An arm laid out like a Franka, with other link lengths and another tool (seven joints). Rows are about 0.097 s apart.
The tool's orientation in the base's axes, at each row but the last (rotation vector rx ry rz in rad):
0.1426 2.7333 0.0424
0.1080 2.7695 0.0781
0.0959 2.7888 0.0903
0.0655 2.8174 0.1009
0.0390 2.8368 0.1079
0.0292 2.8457 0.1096
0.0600 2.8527 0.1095
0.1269 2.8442 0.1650
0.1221 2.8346 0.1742
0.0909 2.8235 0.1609
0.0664 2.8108 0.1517
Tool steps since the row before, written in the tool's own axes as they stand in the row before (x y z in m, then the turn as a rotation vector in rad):
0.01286 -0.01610 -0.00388 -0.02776 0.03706 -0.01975
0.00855 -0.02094 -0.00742 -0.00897 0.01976 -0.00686
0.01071 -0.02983 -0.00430 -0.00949 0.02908 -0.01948
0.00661 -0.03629 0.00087 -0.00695 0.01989 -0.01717
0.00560 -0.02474 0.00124 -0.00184 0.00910 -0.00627
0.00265 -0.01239 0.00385 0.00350 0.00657 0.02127
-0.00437 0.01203 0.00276 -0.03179 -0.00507 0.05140
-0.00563 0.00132 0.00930 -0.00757 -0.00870 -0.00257
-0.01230 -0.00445 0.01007 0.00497 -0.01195 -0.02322
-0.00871 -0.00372 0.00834 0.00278 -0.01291 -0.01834
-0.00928 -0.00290 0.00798 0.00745 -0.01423 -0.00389
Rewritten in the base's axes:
-0.01480 -0.01468 -0.00227 0.02106 0.03373 0.03087
-0.01200 -0.02042 0.00242 0.00714 0.01863 0.01095
-0.01317 -0.02909 -0.00183 0.00380 0.02723 0.02365
-0.00722 -0.03573 -0.00569 0.00181 0.01836 0.01996
-0.00536 -0.02436 -0.00478 0.00002 0.00856 0.00723
-0.00153 -0.01199 -0.00541 0.00288 0.00820 -0.02079
0.00534 0.01195 -0.00044 0.04489 -0.00315 -0.04066
0.00816 0.00166 -0.00711 0.00587 -0.00965 0.00347
0.01443 -0.00458 -0.00659 -0.01246 -0.01379 0.01901
0.01069 -0.00354 -0.00570 -0.00891 -0.01443 0.01494
0.01127 -0.00269 -0.00490 -0.00871 -0.01404 -0.00030

